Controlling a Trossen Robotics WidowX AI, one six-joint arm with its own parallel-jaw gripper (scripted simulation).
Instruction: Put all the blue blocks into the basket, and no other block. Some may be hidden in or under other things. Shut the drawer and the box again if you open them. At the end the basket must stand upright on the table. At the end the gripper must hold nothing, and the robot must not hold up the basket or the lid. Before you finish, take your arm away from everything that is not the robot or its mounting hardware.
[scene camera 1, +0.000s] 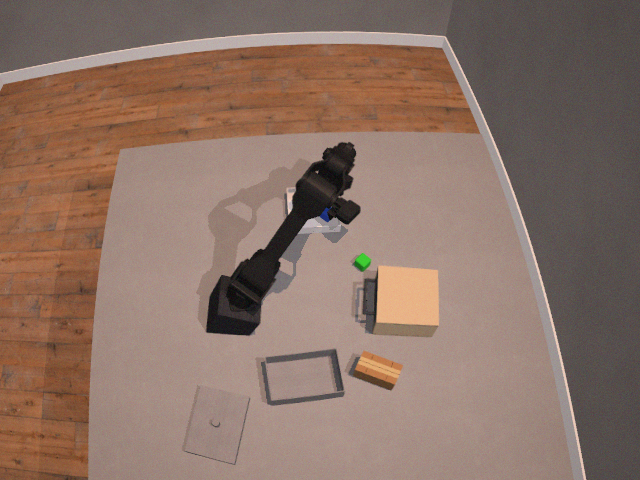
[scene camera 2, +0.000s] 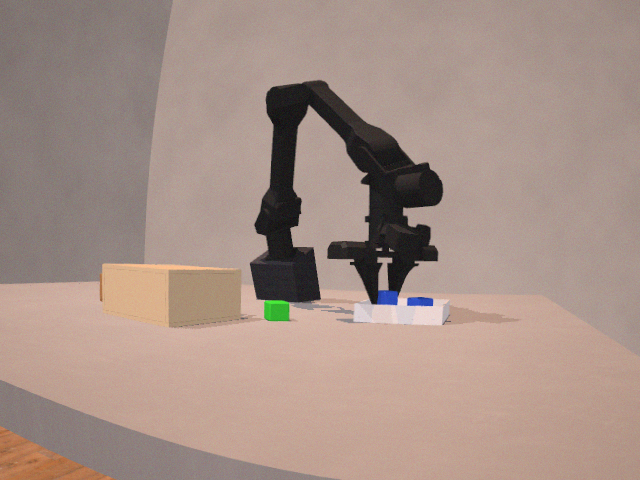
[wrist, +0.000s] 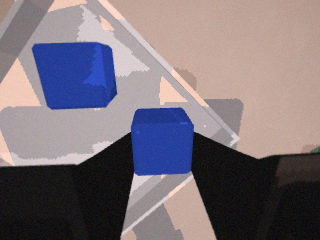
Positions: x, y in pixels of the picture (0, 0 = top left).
grey box: scene camera 1 309, 374; not seen in scene camera 2 (hidden by a tan drawer cabinet); not seen in the wrist view (out of frame)
